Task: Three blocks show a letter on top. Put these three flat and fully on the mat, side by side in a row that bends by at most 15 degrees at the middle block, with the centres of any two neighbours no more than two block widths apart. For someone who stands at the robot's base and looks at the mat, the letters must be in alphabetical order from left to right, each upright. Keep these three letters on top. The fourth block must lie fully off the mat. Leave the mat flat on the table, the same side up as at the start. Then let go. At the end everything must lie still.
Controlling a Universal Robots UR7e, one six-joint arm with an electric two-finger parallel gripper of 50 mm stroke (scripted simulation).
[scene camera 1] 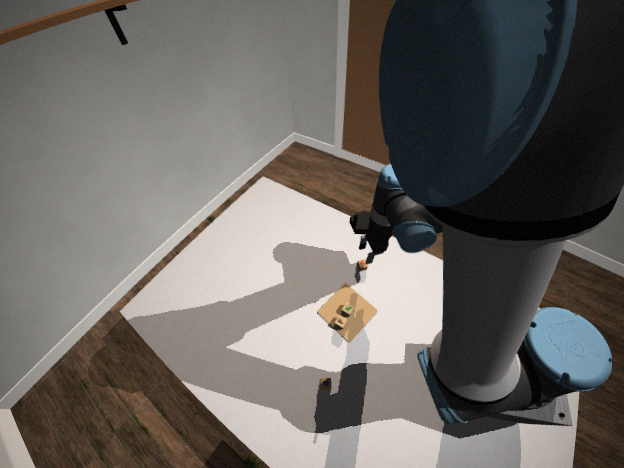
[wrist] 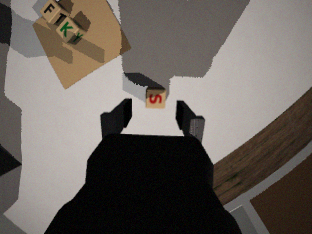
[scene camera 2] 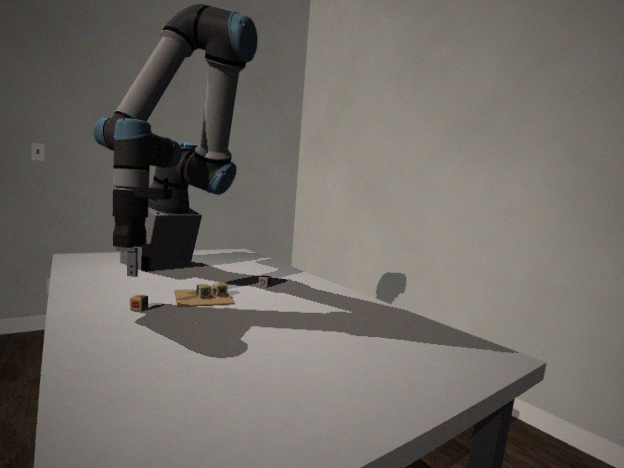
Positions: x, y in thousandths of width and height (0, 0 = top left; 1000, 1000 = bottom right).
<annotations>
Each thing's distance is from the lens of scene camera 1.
tan mat (scene camera 1: 583, 666): 81 cm
</annotations>
